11 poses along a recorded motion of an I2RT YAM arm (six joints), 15 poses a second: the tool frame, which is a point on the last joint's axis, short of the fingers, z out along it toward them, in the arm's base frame.
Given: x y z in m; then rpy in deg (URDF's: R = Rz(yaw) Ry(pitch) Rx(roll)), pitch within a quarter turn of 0, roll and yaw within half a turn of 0.
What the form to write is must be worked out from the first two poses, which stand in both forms.
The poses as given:
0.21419 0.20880 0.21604 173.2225 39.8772 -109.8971
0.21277 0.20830 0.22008 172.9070 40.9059 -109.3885
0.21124 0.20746 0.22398 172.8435 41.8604 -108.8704
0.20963 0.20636 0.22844 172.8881 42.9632 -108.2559
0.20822 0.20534 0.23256 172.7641 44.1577 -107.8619
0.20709 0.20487 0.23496 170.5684 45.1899 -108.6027
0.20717 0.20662 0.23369 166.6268 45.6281 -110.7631
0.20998 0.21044 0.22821 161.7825 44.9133 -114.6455
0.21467 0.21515 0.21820 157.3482 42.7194 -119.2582
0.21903 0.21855 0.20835 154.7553 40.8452 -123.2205
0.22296 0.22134 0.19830 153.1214 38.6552 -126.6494
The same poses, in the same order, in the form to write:
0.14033 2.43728 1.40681 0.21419 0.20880 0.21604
0.14157 2.41886 1.42019 0.21277 0.20830 0.22008
0.13815 2.40234 1.42742 0.21124 0.20746 0.22398
0.13216 2.38352 1.43324 0.20963 0.20636 0.22844
0.12899 2.36273 1.43932 0.20822 0.20534 0.23256
0.16137 2.33954 1.47612 0.20709 0.20487 0.23496
0.22253 2.31904 1.52949 0.20717 0.20662 0.23369
0.30386 2.30862 1.57686 0.20998 0.21044 0.22821
0.39514 2.31585 1.61163 0.21467 0.21515 0.21820
0.45827 2.32435 1.61564 0.21903 0.21855 0.20835
0.51445 2.34138 1.61283 0.22296 0.22134 0.19830

